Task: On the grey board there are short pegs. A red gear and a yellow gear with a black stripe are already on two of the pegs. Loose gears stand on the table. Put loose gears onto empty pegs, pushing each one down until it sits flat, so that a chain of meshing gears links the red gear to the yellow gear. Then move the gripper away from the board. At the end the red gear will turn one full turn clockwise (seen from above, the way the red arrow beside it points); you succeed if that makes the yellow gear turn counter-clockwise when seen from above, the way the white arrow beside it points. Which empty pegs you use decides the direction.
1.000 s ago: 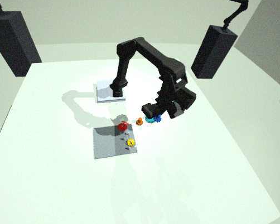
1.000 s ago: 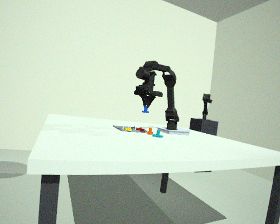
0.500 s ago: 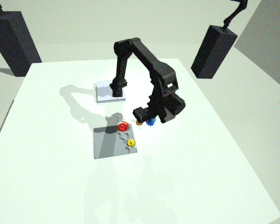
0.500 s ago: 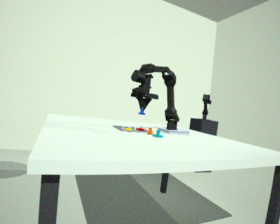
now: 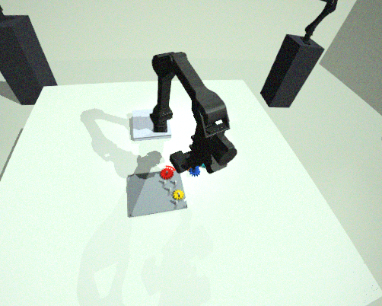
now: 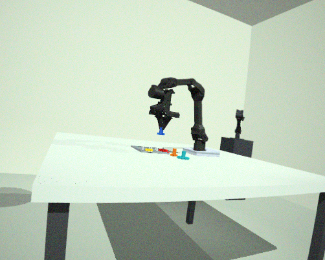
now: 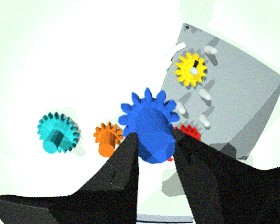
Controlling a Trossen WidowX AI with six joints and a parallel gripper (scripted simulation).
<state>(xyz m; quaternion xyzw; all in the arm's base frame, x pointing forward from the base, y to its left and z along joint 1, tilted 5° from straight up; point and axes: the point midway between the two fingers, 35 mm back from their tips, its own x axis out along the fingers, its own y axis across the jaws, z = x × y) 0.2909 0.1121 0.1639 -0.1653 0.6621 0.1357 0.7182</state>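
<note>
The red gear lies 6 cm behind my gripper tip, 9 cm to the right of it and 12 cm below it. Also, from my gripper tip: blue gear (1 cm below); yellow gear (4 cm ahead, 5 cm to the right, 12 cm below); orange gear (9 cm behind, 1 cm to the left, 12 cm below).
</note>
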